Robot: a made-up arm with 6 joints.
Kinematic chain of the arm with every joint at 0, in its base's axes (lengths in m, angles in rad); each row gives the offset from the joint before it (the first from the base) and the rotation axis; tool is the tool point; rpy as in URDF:
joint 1: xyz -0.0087 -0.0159 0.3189 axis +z
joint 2: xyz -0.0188 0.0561 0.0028 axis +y
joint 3: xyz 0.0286 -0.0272 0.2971 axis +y
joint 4: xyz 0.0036 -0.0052 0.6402 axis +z
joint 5: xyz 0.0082 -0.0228 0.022 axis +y
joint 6: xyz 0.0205 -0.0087 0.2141 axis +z
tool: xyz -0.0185 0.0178 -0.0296 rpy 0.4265 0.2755 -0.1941
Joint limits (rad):
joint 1: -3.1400..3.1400
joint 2: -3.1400..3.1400
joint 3: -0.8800..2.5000
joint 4: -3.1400..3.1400
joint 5: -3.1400..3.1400
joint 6: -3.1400..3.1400
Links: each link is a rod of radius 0.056 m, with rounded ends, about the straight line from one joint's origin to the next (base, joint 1, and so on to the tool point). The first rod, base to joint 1, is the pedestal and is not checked.
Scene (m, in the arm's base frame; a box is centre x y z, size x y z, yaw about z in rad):
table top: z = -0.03
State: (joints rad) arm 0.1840 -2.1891 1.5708 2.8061 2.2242 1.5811
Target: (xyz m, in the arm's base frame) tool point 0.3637 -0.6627 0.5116
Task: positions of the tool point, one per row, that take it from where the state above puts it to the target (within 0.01 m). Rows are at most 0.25 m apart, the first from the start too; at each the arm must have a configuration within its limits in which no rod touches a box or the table.
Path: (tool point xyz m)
1: -0.6883 -0.2324 0.5417
2: -0.6002 -0.4254 0.5363
3: -0.4579 -0.5854 0.5311
4: -0.2733 -0.6973 0.5260
5: -0.0624 -0.7503 0.5211
6: 0.1565 -0.7387 0.5163
7: 0.3637 -0.6627 0.5116

